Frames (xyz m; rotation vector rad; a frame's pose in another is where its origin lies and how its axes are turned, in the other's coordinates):
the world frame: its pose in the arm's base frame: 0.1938 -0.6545 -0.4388 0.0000 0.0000 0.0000
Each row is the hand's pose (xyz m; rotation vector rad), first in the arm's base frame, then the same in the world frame.
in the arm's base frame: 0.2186 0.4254 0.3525 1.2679 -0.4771 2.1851
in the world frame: 0.0248 1.0799 0.7913 1.2679 -0.4771 2.1851
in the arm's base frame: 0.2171 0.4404 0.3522 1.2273 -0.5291 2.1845
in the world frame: 0.0233 1.0949 0.7910 1.2273 -0.5291 2.1845
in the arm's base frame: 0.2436 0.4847 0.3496 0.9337 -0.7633 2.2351
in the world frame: 0.0498 1.1392 0.7884 0.9337 -0.7633 2.2351
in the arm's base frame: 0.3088 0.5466 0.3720 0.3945 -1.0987 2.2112
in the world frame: 0.1150 1.2011 0.8108 0.3945 -1.0987 2.2112
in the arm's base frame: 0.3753 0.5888 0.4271 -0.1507 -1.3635 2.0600
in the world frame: 0.1815 1.2433 0.8659 -0.1507 -1.3635 2.0600
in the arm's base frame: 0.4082 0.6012 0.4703 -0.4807 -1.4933 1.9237
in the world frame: 0.2144 1.2557 0.9091 -0.4807 -1.4933 1.9237
